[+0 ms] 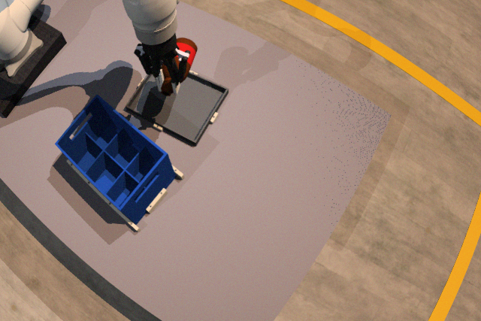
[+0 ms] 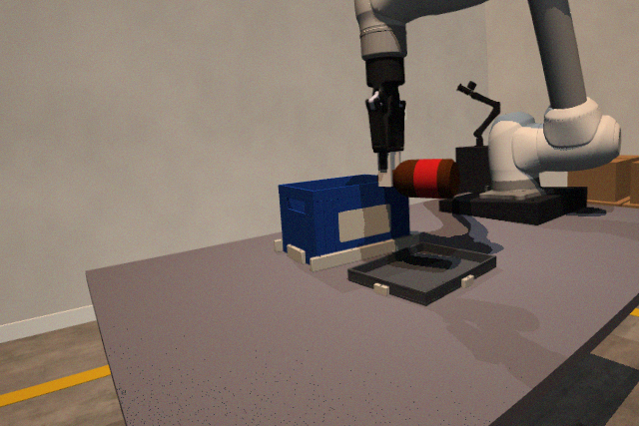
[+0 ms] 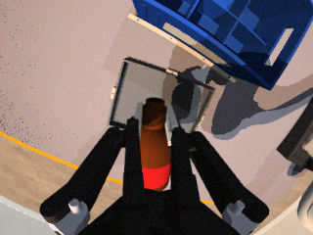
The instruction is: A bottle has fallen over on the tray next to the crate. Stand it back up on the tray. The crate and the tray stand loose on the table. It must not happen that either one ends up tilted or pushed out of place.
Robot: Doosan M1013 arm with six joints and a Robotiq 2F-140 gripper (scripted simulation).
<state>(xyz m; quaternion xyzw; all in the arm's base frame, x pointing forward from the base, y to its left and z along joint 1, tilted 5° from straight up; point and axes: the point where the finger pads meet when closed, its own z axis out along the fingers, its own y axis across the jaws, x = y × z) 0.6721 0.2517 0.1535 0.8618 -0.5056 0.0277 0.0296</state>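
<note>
My gripper is now 30 mm past the bottle, 50 mm to the right of it and 20 mm above it. Round my hand: dark tray: 50 mm behind, 40 mm to the left, 210 mm below; then blue crate: 10 mm behind, 220 mm to the right, 140 mm below.
</note>
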